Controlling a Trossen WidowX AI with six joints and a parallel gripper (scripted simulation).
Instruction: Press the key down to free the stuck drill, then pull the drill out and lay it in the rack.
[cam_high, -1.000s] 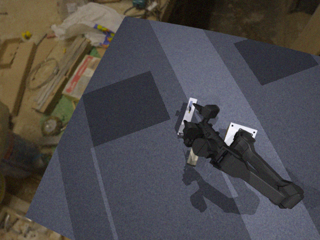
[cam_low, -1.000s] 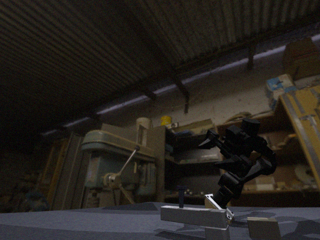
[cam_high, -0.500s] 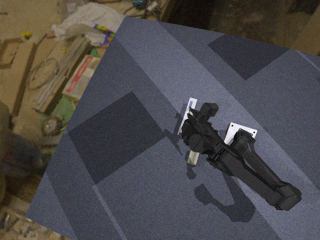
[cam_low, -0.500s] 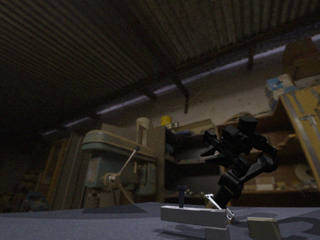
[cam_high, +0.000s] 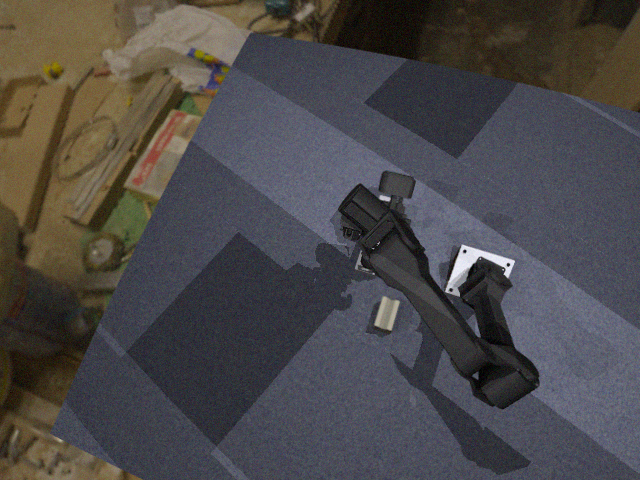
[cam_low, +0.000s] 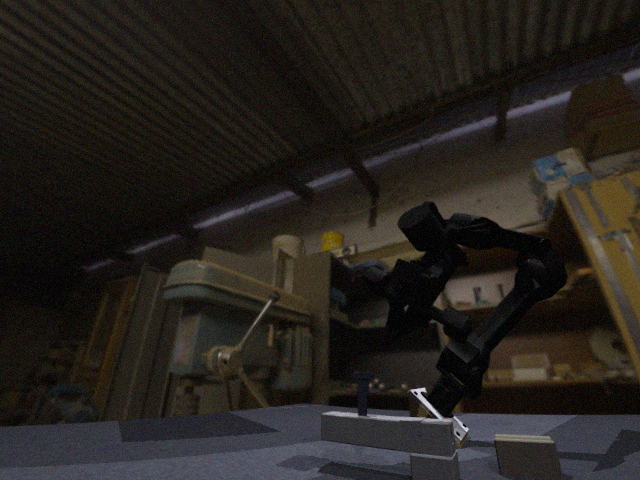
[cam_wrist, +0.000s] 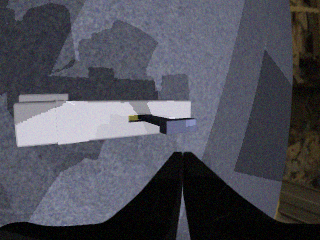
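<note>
Now: the dark peg 70 mm below my gripper tip, 30 mm to the right of it and 10 mm ahead of it. Also, from my gripper tip: grey block: 130 mm below, 10 mm ahead; tan rack: 160 mm to the left, 150 mm below, 90 mm behind.
</note>
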